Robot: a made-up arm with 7 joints.
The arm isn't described. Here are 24 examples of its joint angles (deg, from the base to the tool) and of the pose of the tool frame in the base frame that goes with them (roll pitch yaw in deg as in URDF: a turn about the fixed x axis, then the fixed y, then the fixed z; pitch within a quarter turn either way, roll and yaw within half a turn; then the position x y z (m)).
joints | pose
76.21 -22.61 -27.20 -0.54 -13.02 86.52 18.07 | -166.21 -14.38 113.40 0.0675 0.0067 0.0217
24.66 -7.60 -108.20 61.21 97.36 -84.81 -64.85 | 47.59 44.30 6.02 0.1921 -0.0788 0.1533
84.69 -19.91 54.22 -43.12 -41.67 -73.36 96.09 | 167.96 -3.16 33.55 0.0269 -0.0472 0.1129
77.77 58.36 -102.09 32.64 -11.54 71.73 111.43 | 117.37 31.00 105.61 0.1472 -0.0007 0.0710
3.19 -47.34 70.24 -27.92 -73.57 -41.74 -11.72 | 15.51 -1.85 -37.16 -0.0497 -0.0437 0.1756
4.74 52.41 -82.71 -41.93 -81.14 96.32 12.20 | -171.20 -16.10 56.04 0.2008 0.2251 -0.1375
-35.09 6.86 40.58 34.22 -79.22 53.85 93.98 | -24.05 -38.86 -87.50 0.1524 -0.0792 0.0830
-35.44 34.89 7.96 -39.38 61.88 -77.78 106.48 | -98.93 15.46 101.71 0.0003 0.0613 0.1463
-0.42 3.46 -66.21 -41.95 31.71 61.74 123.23 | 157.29 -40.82 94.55 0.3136 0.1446 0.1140
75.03 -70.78 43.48 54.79 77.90 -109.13 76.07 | -157.66 45.34 20.45 0.0479 -0.1146 0.2552
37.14 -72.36 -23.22 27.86 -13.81 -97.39 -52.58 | 99.95 5.13 21.45 0.1128 -0.1943 0.0963
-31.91 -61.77 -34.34 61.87 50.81 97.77 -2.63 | 116.63 -1.09 171.05 0.1585 0.2075 -0.1262
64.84 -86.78 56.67 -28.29 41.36 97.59 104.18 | -139.51 2.47 -172.70 0.0671 -0.1207 0.0567
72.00 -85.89 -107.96 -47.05 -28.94 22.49 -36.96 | 67.70 10.51 -142.26 0.1417 0.1392 0.5272
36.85 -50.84 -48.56 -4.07 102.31 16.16 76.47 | -139.30 -48.68 83.62 0.1087 0.0532 0.1925
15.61 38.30 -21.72 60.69 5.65 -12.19 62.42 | -11.74 1.87 -18.82 0.1263 -0.2171 0.2071
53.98 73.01 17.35 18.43 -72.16 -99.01 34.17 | -137.48 5.55 -122.66 0.3005 -0.1179 0.1739
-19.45 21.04 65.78 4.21 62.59 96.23 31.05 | 168.62 -50.72 -39.35 0.2871 -0.1767 -0.0116
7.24 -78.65 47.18 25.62 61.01 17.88 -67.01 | -2.97 7.34 81.48 0.0035 -0.1622 0.2037
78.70 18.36 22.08 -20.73 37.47 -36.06 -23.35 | -159.73 33.37 -83.45 0.1311 0.1268 0.1213
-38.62 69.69 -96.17 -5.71 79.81 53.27 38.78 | 26.44 -42.99 0.21 0.1344 0.0134 0.2110
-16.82 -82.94 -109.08 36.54 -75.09 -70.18 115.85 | -123.07 39.09 74.88 0.1684 -0.0282 0.1150
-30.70 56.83 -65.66 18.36 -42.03 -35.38 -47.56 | 137.91 59.50 47.19 0.1306 -0.1198 0.1329
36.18 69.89 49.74 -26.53 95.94 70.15 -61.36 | 33.54 -67.63 -124.16 0.1943 0.0807 0.2275
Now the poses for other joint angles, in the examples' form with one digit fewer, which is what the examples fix.
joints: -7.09 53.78 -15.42 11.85 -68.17 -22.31 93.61
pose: -85.4 -11.1 -36.8 0.185 -0.001 0.184
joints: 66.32 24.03 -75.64 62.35 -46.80 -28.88 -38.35
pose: 64.4 1.5 -43.9 -0.059 -0.135 0.218
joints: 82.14 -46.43 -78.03 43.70 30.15 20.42 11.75
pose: 166.2 -51.0 160.5 0.068 -0.020 0.028
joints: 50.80 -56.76 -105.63 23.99 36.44 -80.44 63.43
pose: 7.4 -13.7 -96.8 0.160 0.005 0.281
